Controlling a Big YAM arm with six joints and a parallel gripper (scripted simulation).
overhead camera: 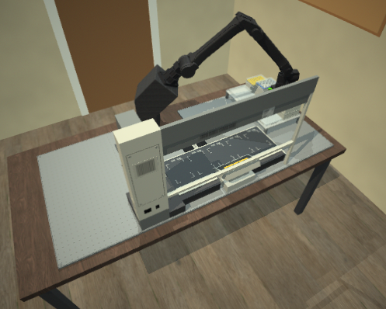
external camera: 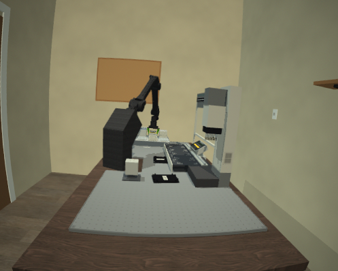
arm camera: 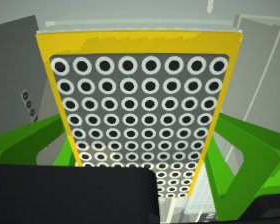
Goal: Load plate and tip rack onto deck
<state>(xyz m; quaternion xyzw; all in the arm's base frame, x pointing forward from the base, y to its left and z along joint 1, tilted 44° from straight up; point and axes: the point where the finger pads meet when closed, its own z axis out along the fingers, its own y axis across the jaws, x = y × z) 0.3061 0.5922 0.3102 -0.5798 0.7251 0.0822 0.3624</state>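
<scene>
My hand is 10 mm short of the yellow-framed tip rack, 10 mm to the left of it and 10 mm below it. Also, from my hand: shelf unit: 60 mm behind, 60 mm to the right, 30 mm below; then cream item: 10 mm behind, 130 mm to the right, 20 mm below; then shelf label: 70 mm behind, 230 mm to the right, 90 mm below.
</scene>
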